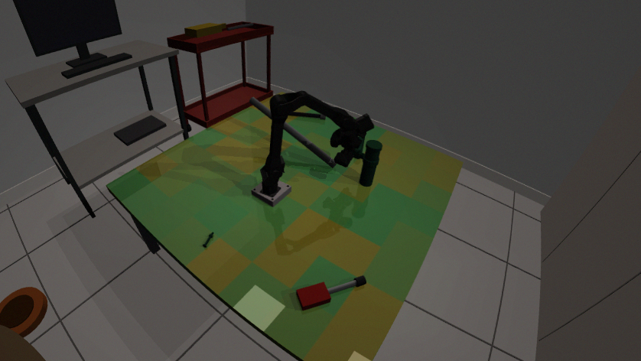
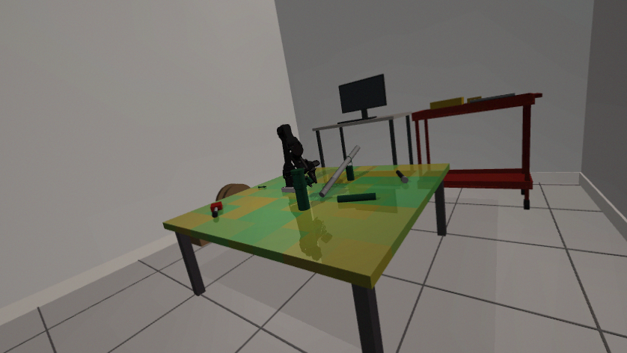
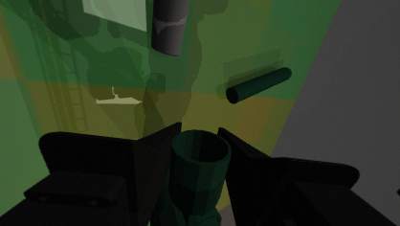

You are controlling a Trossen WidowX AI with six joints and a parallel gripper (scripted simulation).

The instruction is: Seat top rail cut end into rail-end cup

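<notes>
The rail-end cup lies 2 cm behind my gripper tip, 2 cm to the right of it and 3 cm above it. Round my gripper tip: loop cap post (4 cm ahead, 43 cm to the left, 1 cm above); then bolt (64 cm behind, 28 cm to the left, 9 cm below); then dark green cylinder (21 cm ahead, 3 cm to the left, 8 cm below).
</notes>
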